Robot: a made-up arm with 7 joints.
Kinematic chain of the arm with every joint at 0, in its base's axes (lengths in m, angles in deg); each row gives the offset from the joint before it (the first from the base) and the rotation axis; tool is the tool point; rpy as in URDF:
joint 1: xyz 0 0 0 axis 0.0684 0.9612 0.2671
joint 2: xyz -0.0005 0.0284 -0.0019 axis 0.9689 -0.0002 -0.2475
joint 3: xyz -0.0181 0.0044 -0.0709 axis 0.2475 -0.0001 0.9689
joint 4: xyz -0.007 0 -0.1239 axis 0.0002 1 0
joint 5: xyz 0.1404 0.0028 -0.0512 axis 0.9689 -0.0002 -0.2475
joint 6: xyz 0.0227 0 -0.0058 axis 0.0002 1 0
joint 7: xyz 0.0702 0 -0.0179 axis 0.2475 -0.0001 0.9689
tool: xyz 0 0 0 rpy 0 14.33 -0.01
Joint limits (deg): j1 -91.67..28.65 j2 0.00..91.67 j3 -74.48..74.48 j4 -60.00..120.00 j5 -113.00..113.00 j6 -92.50..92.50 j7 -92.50..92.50
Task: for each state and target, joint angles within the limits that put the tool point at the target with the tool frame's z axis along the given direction. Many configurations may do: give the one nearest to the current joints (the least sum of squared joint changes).
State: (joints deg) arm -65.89 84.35 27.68 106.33 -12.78 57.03 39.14
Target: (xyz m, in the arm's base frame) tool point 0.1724 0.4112 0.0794 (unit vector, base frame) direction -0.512 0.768 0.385
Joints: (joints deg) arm -90.09 91.56 51.15 90.20 -36.83 39.11 39.14
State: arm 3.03 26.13 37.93 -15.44 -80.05 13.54 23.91
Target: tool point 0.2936 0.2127 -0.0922 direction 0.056 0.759 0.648
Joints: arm -25.90 39.00 25.57 7.49 -83.94 29.78 23.91
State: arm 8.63 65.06 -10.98 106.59 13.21 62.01 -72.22
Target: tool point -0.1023 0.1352 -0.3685 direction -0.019 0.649 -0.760
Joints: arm -2.22 23.13 32.60 90.47 -32.83 70.12 -72.22
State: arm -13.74 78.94 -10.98 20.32 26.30 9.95 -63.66
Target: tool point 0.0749 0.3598 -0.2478 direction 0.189 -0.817 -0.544
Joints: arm 7.38 69.39 -25.08 43.92 29.35 0.52 -63.66
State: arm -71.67 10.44 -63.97 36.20 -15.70 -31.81 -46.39
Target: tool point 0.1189 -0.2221 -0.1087 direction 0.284 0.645 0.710
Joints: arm -42.68 3.01 -74.48 -8.12 -46.55 -30.46 -46.39
